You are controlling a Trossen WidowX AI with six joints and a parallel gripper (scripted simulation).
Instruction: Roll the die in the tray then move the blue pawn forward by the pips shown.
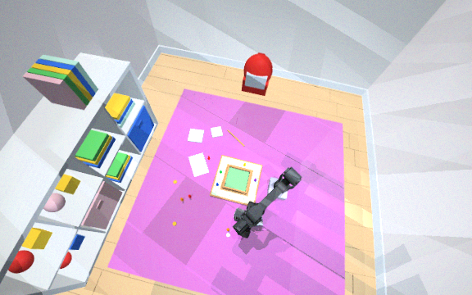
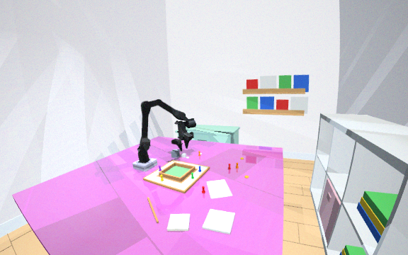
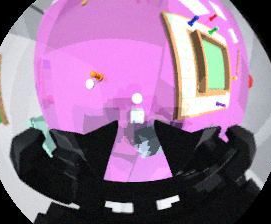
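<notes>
Right now the white die is 40 mm below my gripper tip. Also, from my gripper tip: green pawn (180 mm ahead, 300 mm to the right, 30 mm below); blue pawn (190 mm ahead, 210 mm to the right, 30 mm below); purple pawn (50 mm behind, 260 mm to the right, 30 mm below).
</notes>
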